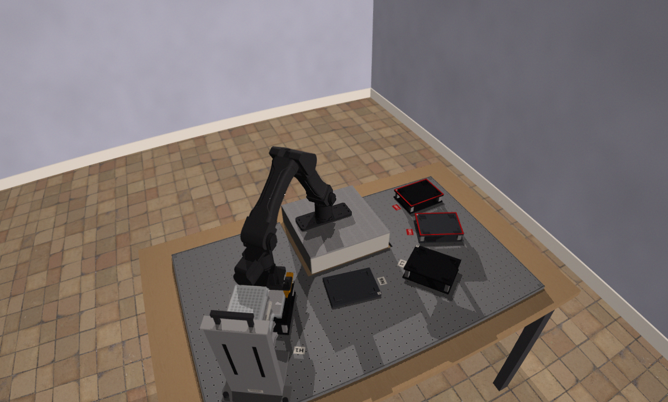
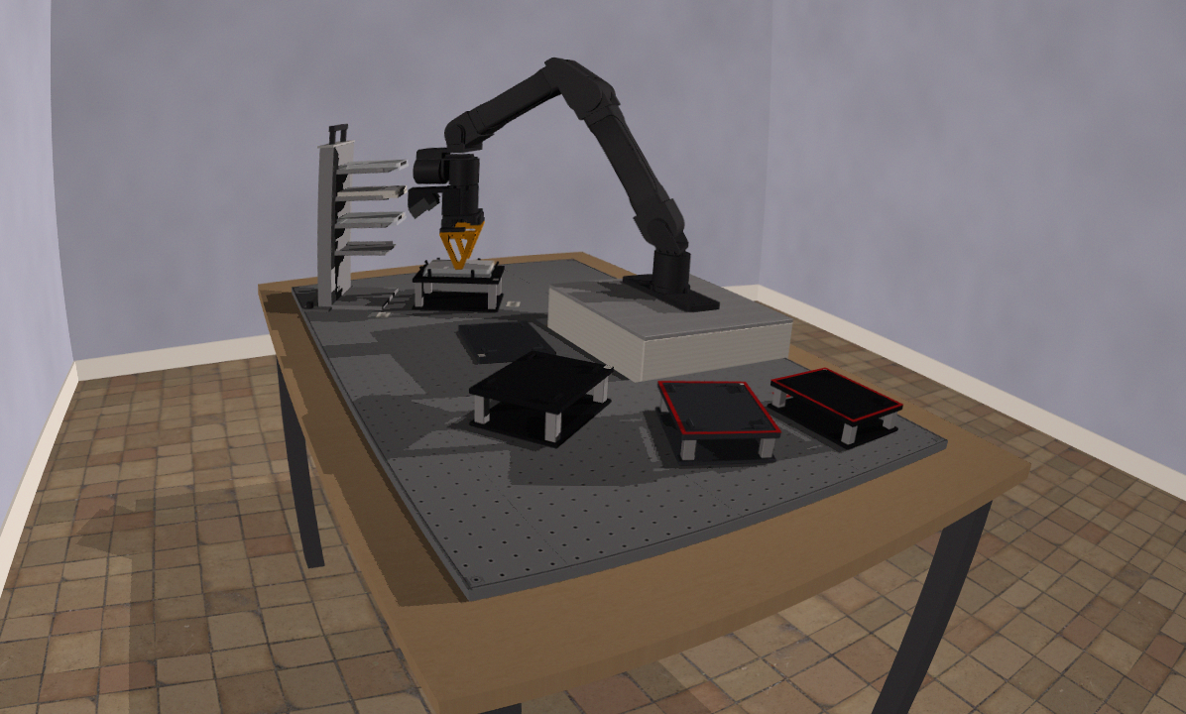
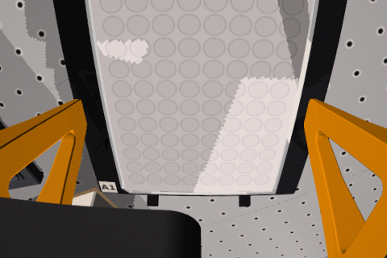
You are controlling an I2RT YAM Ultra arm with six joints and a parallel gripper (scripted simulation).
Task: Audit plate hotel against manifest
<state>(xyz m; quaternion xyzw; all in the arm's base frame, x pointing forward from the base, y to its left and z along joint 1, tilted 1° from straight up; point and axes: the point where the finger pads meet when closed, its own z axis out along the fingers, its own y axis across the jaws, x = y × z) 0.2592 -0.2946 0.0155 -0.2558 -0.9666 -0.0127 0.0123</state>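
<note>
Now: hand 30 mm above the black regrip nest RG. Round my hand: flat recovery nest N6 (30 mm ahead, 260 mm to the left, 80 mm below); H1 deck label (170 mm ahead, 20 mm to the left, 80 mm below); plate hotel H1 (230 mm ahead, 130 mm to the right, 70 mm above).
</note>
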